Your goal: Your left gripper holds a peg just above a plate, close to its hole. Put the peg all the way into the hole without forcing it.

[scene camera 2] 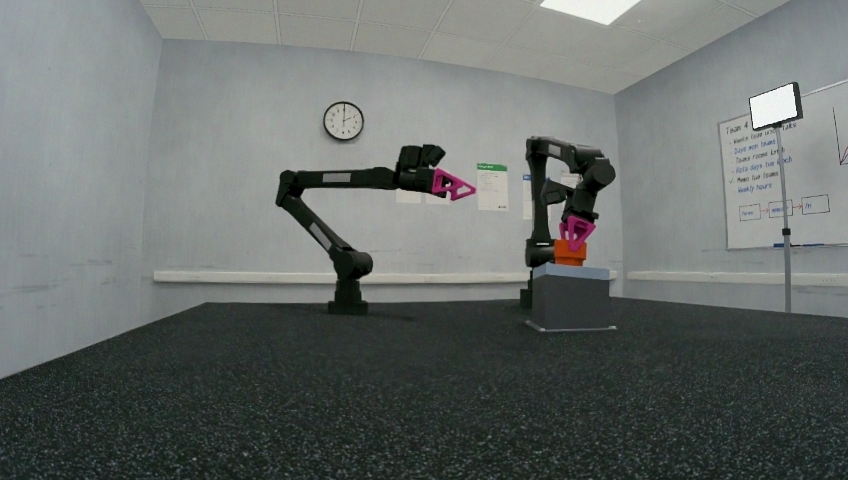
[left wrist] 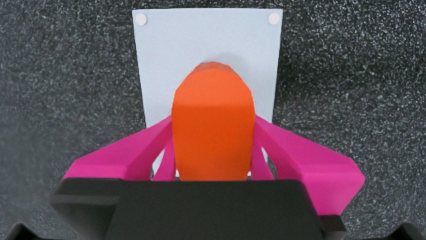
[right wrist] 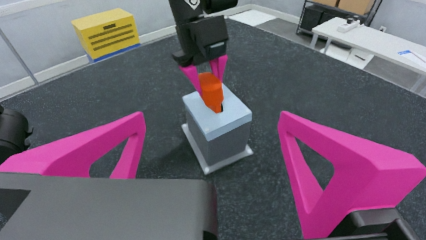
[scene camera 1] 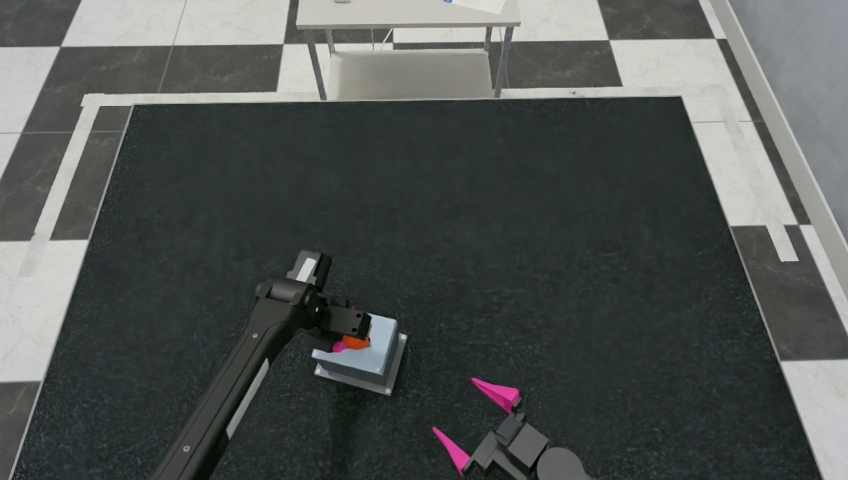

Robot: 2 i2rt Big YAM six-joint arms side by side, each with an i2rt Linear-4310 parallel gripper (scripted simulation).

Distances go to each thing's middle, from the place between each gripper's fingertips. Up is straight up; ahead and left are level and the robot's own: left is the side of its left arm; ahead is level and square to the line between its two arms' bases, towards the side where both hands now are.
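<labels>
The orange peg (left wrist: 213, 114) is 2 cm below my left hand. That same left hand is 6 cm above the light blue plate (scene camera 1: 374, 356), 1 cm short of it and 1 cm to the left of it, while the grey block (scene camera 2: 560, 304) sits 11 cm below my left hand, 1 cm ahead of it and 1 cm to the right of it.
From my right hand (scene camera 1: 453, 403), the light blue plate is 23 cm below, 18 cm ahead and 19 cm to the left. I find the grey block 27 cm below my right hand, 18 cm ahead of it and 19 cm to the left of it, and the orange peg lies 19 cm below that right hand, 17 cm ahead of it and 20 cm to the left of it.
</labels>
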